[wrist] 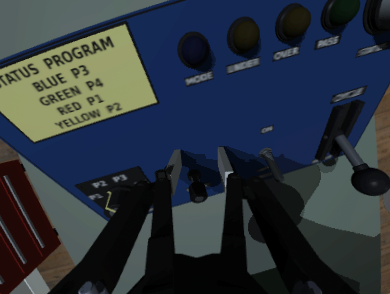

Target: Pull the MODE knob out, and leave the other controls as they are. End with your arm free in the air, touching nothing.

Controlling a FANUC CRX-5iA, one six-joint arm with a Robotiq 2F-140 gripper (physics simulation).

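Observation:
A small black knob sticks out near the blue panel's lower edge, in the lower middle of the wrist view; no label of its own shows. A dark blue round lamp or button sits above the word MODE higher on the panel. My gripper is partly open, with one fingertip on each side of the small black knob in the view. Gaps show between the knob and both fingers, and nothing is held. How deep the fingertips are relative to the knob is hard to tell.
The blue panel carries a rotary selector at left, and a toggle switch and CYCLE lever at right. UNDER, OVER and PASS lamps line the top. A red slotted object is at far left.

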